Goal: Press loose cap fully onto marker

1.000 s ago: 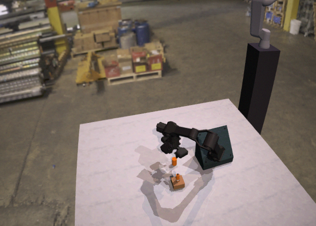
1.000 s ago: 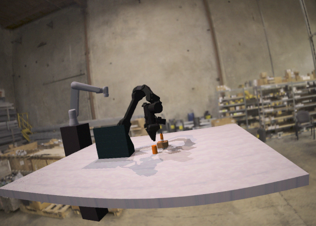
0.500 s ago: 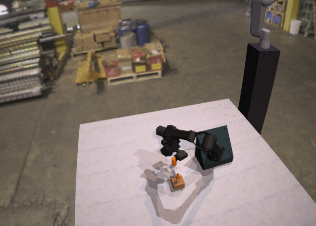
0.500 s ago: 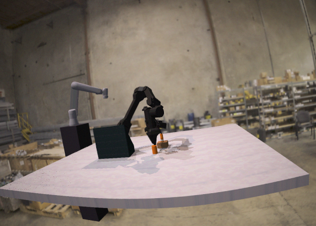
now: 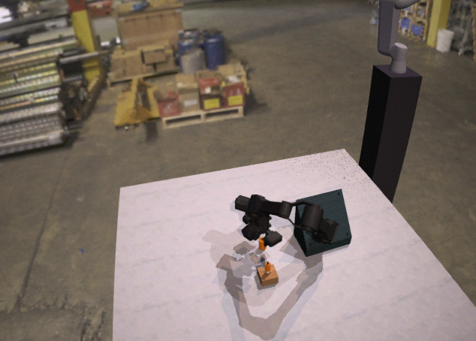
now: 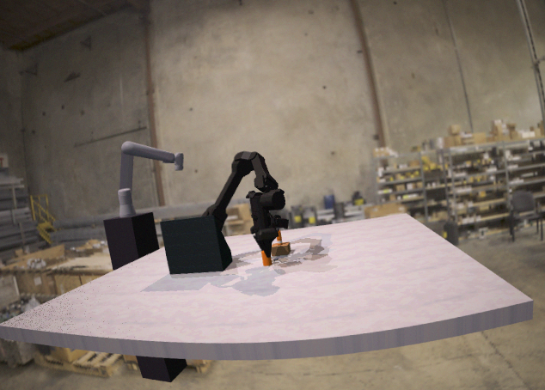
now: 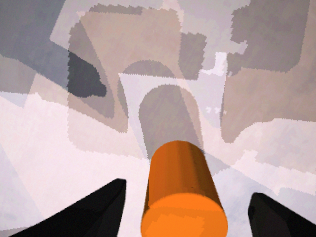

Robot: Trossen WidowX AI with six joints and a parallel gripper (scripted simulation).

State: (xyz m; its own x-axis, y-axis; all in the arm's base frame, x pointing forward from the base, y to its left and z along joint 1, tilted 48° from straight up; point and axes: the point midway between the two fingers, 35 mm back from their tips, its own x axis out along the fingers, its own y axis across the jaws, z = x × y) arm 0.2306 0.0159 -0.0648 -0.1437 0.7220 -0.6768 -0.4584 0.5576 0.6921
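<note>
Now: gripper tip 1 cm above the cap. Also, from my gripper tip: holder block 1 cm ahead, 16 cm to the left, 1 cm below.
</note>
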